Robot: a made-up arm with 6 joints. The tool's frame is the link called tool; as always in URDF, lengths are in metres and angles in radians. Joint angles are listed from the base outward.
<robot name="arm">
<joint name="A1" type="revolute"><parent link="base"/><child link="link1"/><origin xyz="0 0 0.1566" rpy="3.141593 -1.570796 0"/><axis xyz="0 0 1"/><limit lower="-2.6" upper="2.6"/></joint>
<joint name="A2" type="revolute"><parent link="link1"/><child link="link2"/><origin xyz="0.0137 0.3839 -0.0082" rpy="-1.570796 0 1.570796"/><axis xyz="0 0 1"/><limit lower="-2.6" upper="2.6"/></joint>
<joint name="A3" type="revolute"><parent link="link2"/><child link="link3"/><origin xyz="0.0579 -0.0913 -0.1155" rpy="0 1.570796 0"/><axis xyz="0 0 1"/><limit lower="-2.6" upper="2.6"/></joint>
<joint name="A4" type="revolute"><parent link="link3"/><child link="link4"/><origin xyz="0.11 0.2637 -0.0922" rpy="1.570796 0 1.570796"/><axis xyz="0 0 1"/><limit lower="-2.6" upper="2.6"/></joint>
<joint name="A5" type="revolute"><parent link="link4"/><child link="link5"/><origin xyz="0.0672 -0.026 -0.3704" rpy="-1.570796 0 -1.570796"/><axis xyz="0 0 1"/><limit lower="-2.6" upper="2.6"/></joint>
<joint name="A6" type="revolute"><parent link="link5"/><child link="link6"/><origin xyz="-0.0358 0.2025 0.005" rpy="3.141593 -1.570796 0"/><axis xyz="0 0 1"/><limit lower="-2.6" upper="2.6"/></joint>
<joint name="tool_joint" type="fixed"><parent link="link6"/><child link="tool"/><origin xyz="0.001 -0.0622 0.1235" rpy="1.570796 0 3.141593"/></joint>
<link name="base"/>
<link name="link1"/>
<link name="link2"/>
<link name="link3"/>
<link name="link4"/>
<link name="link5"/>
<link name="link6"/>
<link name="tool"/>
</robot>
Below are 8 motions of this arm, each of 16 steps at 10 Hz.
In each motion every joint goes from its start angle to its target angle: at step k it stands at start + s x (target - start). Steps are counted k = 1, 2, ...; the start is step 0. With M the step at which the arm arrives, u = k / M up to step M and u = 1 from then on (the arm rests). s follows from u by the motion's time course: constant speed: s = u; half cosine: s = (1 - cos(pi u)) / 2; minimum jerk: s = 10 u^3 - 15 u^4 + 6 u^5.
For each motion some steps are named. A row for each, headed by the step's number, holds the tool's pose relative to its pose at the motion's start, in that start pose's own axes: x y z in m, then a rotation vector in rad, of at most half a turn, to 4 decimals.
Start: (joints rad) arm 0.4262 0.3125 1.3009 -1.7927 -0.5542 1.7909
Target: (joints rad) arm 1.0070 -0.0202 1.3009 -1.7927 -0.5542 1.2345
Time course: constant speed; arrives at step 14
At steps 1, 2, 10, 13, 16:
1: -0.0045 -0.0166 -0.0089 0.0458 -0.0310 -0.0104
2: -0.0090 -0.0323 -0.0186 0.0915 -0.0620 -0.0217
10: -0.0463 -0.1244 -0.1132 0.4485 -0.3017 -0.1427
13: -0.0600 -0.1431 -0.1530 0.5784 -0.3862 -0.2017
16: -0.0644 -0.1475 -0.1663 0.6212 -0.4135 -0.2230

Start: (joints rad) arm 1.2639 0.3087 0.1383 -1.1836 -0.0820 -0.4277
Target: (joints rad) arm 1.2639 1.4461 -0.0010 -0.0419 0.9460 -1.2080
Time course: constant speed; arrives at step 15
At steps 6, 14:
6: -0.0286 -0.0873 0.0172 -0.4041 -0.3158 0.2706
14: -0.0261 -0.1205 0.1029 -0.7606 -0.6132 0.8029

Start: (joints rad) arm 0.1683 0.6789 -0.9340 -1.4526 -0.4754 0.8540
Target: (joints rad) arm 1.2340 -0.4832 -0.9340 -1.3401 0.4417 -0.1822
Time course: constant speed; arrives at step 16
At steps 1, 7, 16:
1: 0.0252 -0.0289 0.0039 -0.1365 -0.0439 -0.0098
7: 0.2094 -0.1463 0.0870 -0.9035 -0.3447 0.2221
16: 0.5734 -0.0082 0.0871 -1.4101 -0.8261 1.3913

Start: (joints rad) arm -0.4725 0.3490 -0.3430 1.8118 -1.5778 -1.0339
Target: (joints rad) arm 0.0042 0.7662 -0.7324 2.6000 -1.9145 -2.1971
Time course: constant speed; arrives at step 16
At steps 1, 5, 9, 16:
1: 0.0051 0.0095 0.0066 0.0591 -0.0374 -0.0195
5: 0.0301 0.0387 0.0443 0.2789 -0.1682 -0.1216
9: 0.0621 0.0506 0.0941 0.4657 -0.2646 -0.2526
16: 0.1347 0.0277 0.1851 0.6991 -0.3501 -0.5034

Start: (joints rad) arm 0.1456 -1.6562 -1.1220 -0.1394 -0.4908 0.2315
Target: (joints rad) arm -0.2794 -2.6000 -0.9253 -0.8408 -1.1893 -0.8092
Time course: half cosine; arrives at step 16
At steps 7, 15, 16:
7: -0.0176 -0.0771 0.1033 -0.0421 -0.4565 -0.0488
15: -0.0148 -0.1186 0.3336 0.0580 -1.1185 0.0966
16: -0.0146 -0.1183 0.3378 0.0627 -1.1283 0.0997

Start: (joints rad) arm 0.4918 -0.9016 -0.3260 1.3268 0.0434 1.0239
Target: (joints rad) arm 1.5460 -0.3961 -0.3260 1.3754 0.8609 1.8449
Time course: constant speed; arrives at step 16
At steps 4, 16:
4: 0.1970 -0.1276 0.0229 -0.0702 -0.0356 -0.3477
16: 0.4831 -0.5091 0.3459 0.4243 -0.2528 -1.1730

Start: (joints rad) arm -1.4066 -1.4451 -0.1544 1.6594 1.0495 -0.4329
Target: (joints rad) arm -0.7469 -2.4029 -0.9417 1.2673 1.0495 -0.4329
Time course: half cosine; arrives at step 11
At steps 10, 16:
10: -0.3131 0.0349 0.0618 0.3077 0.0794 0.6239
16: -0.3199 0.0298 0.0634 0.3112 0.0937 0.6416

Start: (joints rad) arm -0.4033 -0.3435 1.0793 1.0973 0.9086 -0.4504
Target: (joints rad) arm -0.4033 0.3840 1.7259 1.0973 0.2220 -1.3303
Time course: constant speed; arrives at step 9
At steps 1, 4, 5, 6, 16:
1: -0.0252 -0.0038 -0.0227 -0.0175 -0.0500 0.0112
4: -0.1155 -0.0400 -0.0784 -0.0606 -0.2130 0.0664
5: -0.1489 -0.0602 -0.0910 -0.0693 -0.2708 0.0916
6: -0.1830 -0.0845 -0.0999 -0.0741 -0.3299 0.1197
16: -0.2836 -0.1787 -0.1016 -0.0590 -0.5111 0.2159

